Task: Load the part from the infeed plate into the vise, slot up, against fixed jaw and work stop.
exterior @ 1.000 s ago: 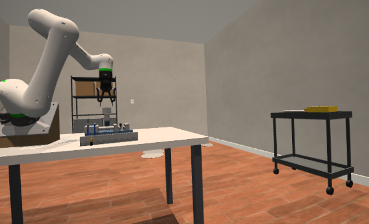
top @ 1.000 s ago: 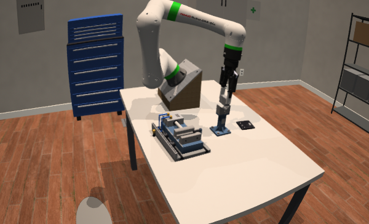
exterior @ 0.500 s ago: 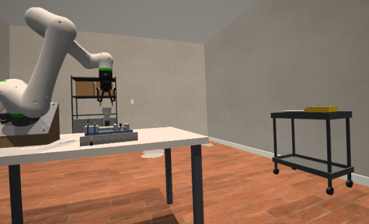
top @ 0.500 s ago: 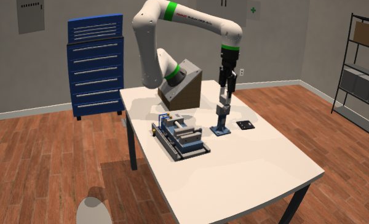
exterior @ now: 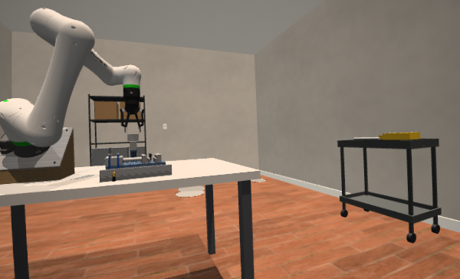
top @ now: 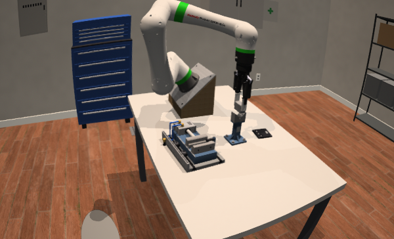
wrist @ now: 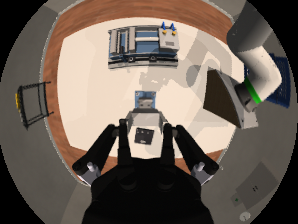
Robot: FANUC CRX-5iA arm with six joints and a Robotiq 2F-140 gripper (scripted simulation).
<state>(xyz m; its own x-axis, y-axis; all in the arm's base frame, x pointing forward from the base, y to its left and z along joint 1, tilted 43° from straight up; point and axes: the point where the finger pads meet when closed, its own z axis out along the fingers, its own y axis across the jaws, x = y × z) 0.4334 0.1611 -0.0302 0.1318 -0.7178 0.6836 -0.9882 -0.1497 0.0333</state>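
Right now the part is 10 mm to the left of my hand and 30 mm below it. Round my hand: dark infeed plate (20 mm behind, 180 mm to the left, 210 mm below).
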